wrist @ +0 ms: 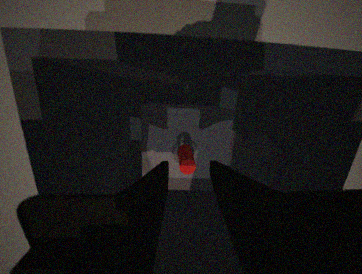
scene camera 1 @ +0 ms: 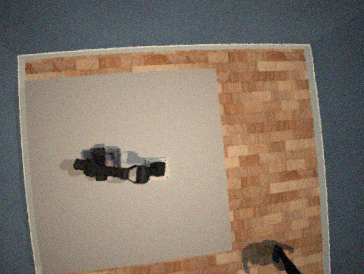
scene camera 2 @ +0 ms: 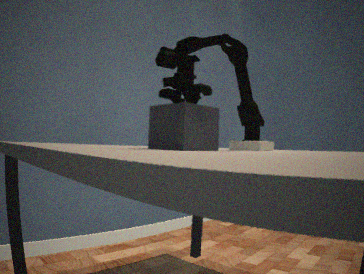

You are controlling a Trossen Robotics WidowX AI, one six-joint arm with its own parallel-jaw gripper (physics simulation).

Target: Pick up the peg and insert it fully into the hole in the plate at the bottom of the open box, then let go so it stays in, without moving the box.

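Pixels of known places: gripper, fingertip midpoint: (wrist: 189, 166); arm's base, origin of the base link: (scene camera 1: 160, 167) (scene camera 2: 252, 141).
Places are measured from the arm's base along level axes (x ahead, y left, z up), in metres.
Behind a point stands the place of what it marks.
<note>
The red peg (scene camera 1: 106, 162) @(y -0.018, x 0.336, z 0.037 m) (wrist: 186, 161) @(y -0.016, x 0.345, z 0.050 m) stands roughly upright in the box, its lower end at the hole in the plate (wrist: 219, 142) @(y -0.050, x 0.357, z 0.020 m); how deep it sits cannot be told. The open grey box (scene camera 1: 117, 153) @(y -0.079, x 0.267, z 0.060 m) (scene camera 2: 167, 127) @(y 0.001, x 0.419, z 0.028 m) (wrist: 27, 95) @(y 0.063, x 0.387, z 0.100 m) stands on the table. My gripper (wrist: 189, 166) @(y -0.017, x 0.347, z 0.063 m) points down over the box, its body above the rim in the second scene view. Its fingers are partly open, one on each side of the peg in the wrist view, with gaps to it and nothing held. In the first scene view the arm covers the fingers.
The arm's light base plate (scene camera 1: 167, 172) @(y 0.032, x -0.048, z 0.000 m) (scene camera 2: 252, 145) @(y 0.062, x 0.078, z -0.018 m) is on the table (scene camera 1: 125, 105) @(y -0.394, x 0.254, z -0.039 m) (scene camera 2: 300, 162) @(y 0.553, x 0.612, z -0.038 m) beside the box. The box walls surround the peg. A person's dark leg (scene camera 1: 289, 261) shows on the floor at the lower right.
</note>
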